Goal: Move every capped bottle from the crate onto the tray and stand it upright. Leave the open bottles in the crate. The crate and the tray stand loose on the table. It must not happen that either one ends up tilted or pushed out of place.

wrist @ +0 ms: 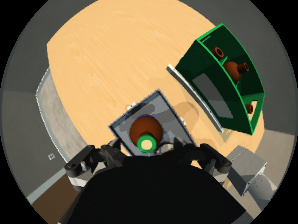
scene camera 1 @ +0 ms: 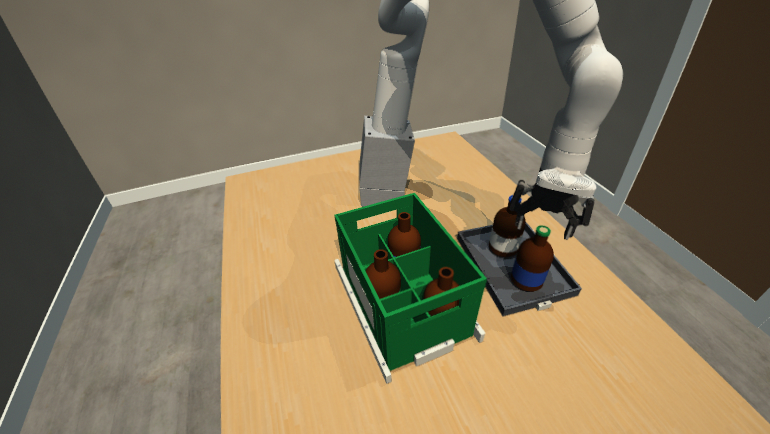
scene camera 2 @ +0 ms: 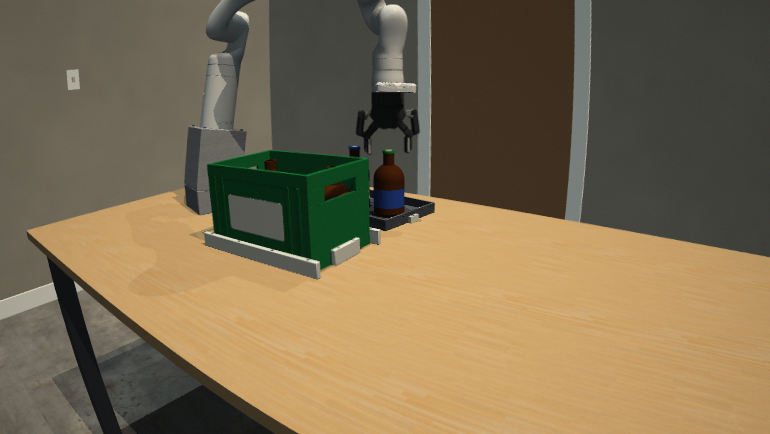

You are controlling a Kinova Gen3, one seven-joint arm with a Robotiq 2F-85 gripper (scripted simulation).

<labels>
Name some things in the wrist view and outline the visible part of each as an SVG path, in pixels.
My gripper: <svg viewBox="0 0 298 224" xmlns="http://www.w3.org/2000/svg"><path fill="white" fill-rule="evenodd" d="M246 210L223 187L232 162L209 144L202 143L200 147L195 147L194 144L187 144L181 138L174 137L174 152L171 155L166 155L165 157L164 155L133 155L132 157L127 156L121 151L121 139L115 138L107 145L101 145L101 148L95 148L95 145L87 145L64 166L74 189L80 193L59 223L231 224L243 215ZM103 162L105 168L96 171L93 175L98 162ZM192 161L197 161L197 163L200 165L202 169L191 165Z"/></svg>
A green crate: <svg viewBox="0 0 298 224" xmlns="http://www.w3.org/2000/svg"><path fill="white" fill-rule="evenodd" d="M221 23L195 39L175 66L175 69L205 101L222 128L253 136L261 114L265 91L249 55L237 38ZM257 101L250 122L244 104L252 104L252 101ZM246 63L249 71L242 73L240 81L234 84L222 65L231 61L237 65ZM216 47L219 47L224 54L219 60L211 53Z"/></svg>
</labels>
